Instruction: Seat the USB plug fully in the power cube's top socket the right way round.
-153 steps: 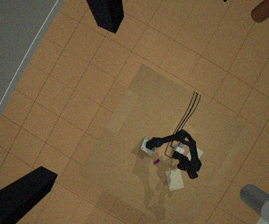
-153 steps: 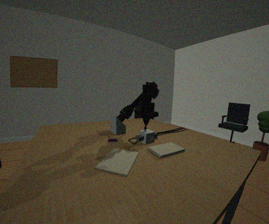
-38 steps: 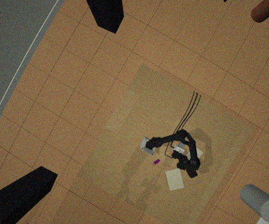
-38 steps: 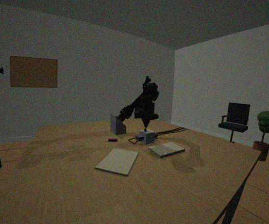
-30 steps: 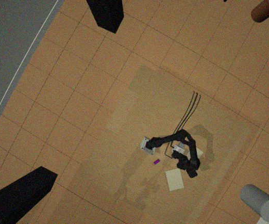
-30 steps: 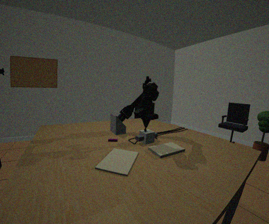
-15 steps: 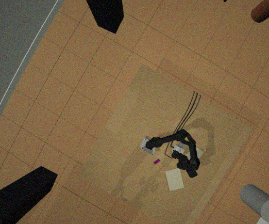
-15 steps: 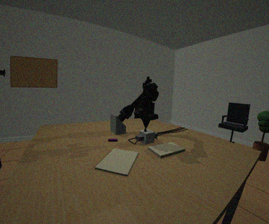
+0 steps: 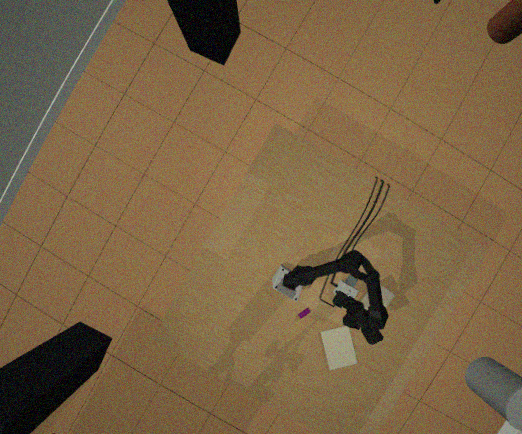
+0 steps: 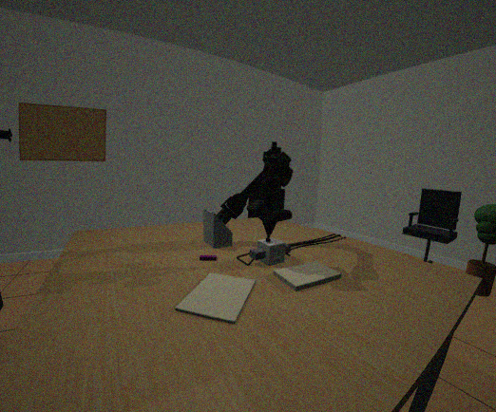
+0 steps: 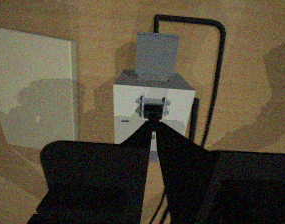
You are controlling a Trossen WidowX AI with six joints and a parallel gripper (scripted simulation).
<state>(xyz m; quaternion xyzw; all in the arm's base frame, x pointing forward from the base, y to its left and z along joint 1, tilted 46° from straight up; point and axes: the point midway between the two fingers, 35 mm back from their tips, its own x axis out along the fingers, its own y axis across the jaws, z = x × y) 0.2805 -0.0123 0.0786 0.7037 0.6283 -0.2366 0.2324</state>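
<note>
Right now the dark USB plug is 2 cm below my gripper tip. From my gripper tip the other things lie so: purple object (13 cm behind, 18 cm to the right, 10 cm below).
</note>
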